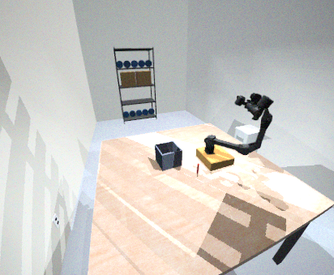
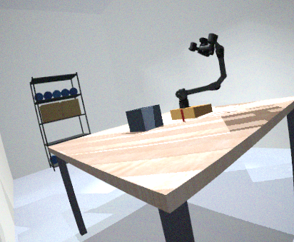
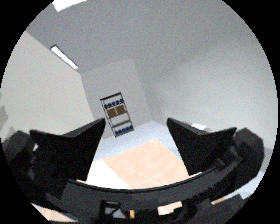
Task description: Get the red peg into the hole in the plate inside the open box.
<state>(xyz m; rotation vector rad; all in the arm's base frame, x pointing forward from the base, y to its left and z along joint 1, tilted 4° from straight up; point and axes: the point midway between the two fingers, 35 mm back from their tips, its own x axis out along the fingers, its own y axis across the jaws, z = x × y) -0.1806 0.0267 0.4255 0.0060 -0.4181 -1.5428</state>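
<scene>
The red peg is 450 mm below my gripper tip, 350 mm ahead of it and 160 mm to the left of it.
</scene>
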